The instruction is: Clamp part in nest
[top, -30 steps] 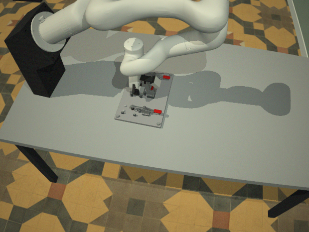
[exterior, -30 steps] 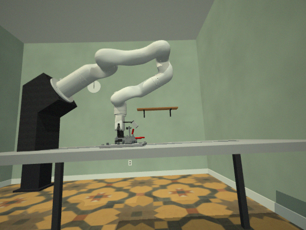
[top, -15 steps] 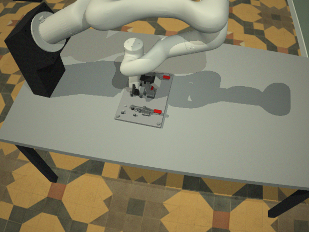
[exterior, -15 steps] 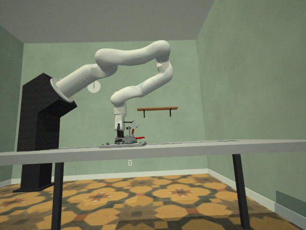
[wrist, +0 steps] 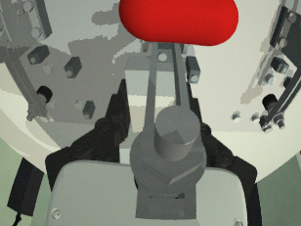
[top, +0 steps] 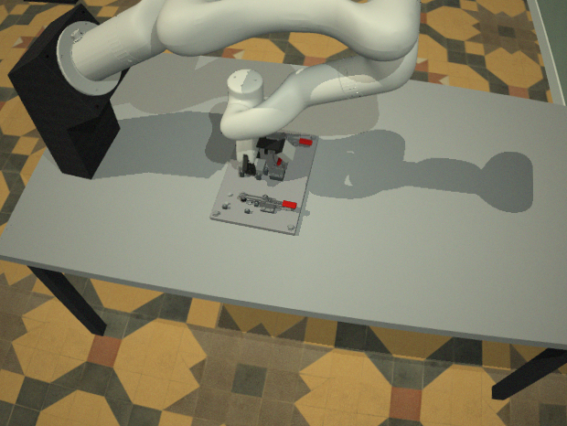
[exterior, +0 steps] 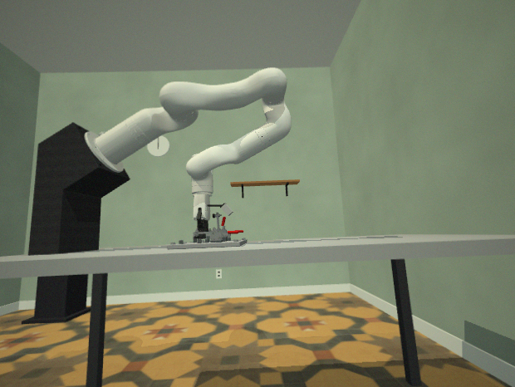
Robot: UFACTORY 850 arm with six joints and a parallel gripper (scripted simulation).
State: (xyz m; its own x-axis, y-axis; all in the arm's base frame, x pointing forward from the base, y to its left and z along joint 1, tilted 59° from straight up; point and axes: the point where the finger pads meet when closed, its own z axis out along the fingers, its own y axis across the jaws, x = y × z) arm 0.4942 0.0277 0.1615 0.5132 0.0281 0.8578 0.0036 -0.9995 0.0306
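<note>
Now: the grey fixture plate 4 cm ahead of my hand and 4 cm below it. Round my hand: grey block part: 1 cm below.
</note>
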